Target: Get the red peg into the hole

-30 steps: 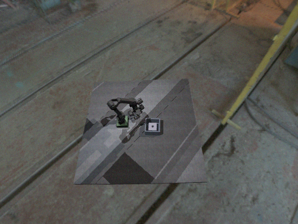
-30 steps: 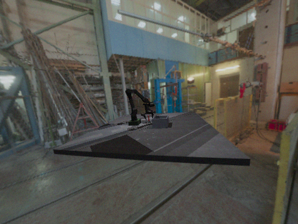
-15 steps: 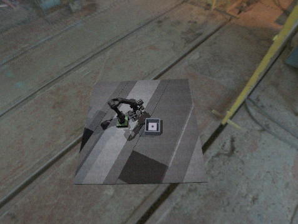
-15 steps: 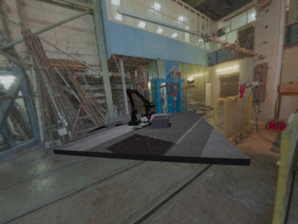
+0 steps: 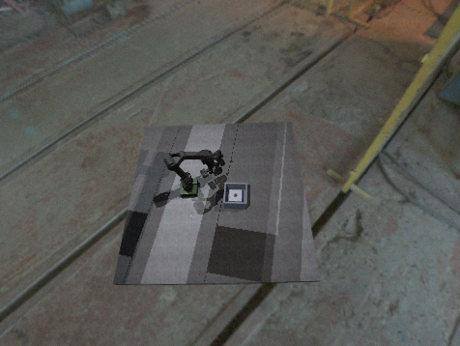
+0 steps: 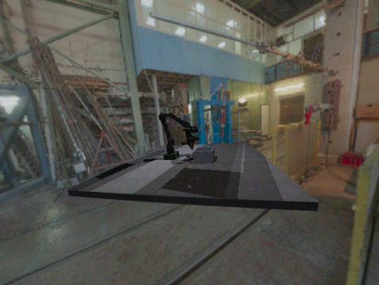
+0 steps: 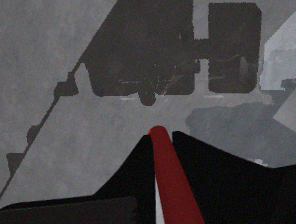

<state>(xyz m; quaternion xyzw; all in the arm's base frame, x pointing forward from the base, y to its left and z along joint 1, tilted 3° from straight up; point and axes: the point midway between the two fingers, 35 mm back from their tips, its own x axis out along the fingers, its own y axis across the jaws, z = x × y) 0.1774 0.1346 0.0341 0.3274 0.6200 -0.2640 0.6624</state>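
Right now my gripper tip is 17 cm short of the grey box, 17 cm to the left of it and 4 cm above it. From my gripper tip the other things lie so: red peg (1 cm behind, 2 cm above).
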